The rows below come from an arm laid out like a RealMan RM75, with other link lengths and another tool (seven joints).
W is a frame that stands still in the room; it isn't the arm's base.
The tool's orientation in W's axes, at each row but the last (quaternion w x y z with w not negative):
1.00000 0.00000 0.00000 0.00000
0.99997 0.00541 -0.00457 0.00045
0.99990 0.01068 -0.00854 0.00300
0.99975 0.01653 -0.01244 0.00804
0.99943 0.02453 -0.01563 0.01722
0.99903 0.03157 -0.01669 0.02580
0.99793 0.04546 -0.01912 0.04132
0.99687 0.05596 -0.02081 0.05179
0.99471 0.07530 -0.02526 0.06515
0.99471 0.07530 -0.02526 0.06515
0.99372 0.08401 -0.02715 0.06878
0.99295 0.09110 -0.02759 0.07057
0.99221 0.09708 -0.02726 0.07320
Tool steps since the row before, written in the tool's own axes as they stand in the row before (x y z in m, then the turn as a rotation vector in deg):
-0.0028 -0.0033 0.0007 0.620 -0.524 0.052
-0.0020 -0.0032 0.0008 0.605 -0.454 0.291
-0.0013 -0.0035 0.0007 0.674 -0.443 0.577
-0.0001 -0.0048 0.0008 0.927 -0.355 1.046
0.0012 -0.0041 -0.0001 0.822 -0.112 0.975
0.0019 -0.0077 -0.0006 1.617 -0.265 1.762
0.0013 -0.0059 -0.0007 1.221 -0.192 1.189
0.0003 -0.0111 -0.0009 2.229 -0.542 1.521
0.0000 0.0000 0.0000 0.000 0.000 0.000
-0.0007 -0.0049 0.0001 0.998 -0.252 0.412
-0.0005 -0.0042 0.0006 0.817 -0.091 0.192
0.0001 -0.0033 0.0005 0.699 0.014 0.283
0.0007 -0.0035 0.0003 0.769 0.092 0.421
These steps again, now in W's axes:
-0.0028 -0.0033 0.0007 0.620 -0.524 0.052
-0.0020 -0.0032 0.0007 0.603 -0.457 0.292
-0.0013 -0.0035 0.0006 0.667 -0.451 0.579
0.0000 -0.0048 0.0006 0.907 -0.375 1.057
0.0013 -0.0040 -0.0003 0.795 -0.132 0.994
0.0023 -0.0075 -0.0010 1.572 -0.295 1.798
0.0018 -0.0057 -0.0012 1.191 -0.202 1.217
0.0015 -0.0108 -0.0021 2.218 -0.484 1.556
0.0000 0.0000 0.0000 0.000 0.000 0.000
0.0000 -0.0049 -0.0007 1.005 -0.185 0.430
0.0001 -0.0043 -0.0001 0.813 -0.014 0.228
0.0006 -0.0033 -0.0001 0.677 0.056 0.328
0.0012 -0.0034 -0.0003 0.729 0.114 0.482

